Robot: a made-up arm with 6 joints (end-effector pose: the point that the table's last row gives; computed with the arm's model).
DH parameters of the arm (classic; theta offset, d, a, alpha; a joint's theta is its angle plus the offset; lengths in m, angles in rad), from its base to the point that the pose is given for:
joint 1: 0 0.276 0 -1.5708
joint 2: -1.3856 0 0.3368 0
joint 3: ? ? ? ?
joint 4: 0 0.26 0 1.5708
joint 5: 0 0 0.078 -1.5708
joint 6: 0 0.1 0 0
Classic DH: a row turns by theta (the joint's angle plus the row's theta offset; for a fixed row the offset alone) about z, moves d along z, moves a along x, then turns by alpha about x.
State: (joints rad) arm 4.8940 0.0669 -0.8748 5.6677 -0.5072 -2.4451
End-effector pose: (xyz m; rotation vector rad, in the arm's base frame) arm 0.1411 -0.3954 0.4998 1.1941 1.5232 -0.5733
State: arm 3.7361 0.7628 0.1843 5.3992 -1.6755 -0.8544
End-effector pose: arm -0.1280 -0.1718 0.2771 1.6448 -1.4342 0.9434
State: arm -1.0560 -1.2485 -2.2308 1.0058 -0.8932 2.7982
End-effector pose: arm -0.3398 0.3832 0.6448 -0.1110 -1.0973 -0.2239
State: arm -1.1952 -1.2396 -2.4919 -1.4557 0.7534 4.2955
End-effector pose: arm -0.2145 0.5128 0.7312 0.4751 -0.7882 -1.1789
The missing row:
joint 3: 1.3856 0 0.059 -1.5708
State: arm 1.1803 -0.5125 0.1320 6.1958 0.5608 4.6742
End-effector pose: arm 0.0377 0.0946 0.2630 0.4273 3.0985 -0.2893
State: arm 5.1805 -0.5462 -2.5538 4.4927 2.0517 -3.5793
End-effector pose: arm -0.1959 0.1176 0.8773 -2.4101 -0.8946 1.5622
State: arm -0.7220 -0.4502 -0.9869 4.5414 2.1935 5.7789
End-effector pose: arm 0.0565 -0.2161 0.6456 1.4089 -0.6104 -1.5232
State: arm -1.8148 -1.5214 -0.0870 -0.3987 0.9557 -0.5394
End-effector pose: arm -0.0265 -0.0476 0.3938 2.0067 -1.3063 -0.1410
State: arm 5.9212 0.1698 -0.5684 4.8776 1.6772 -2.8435
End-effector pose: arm 0.2261 -0.1992 0.3065 0.2746 -1.6783 1.3263
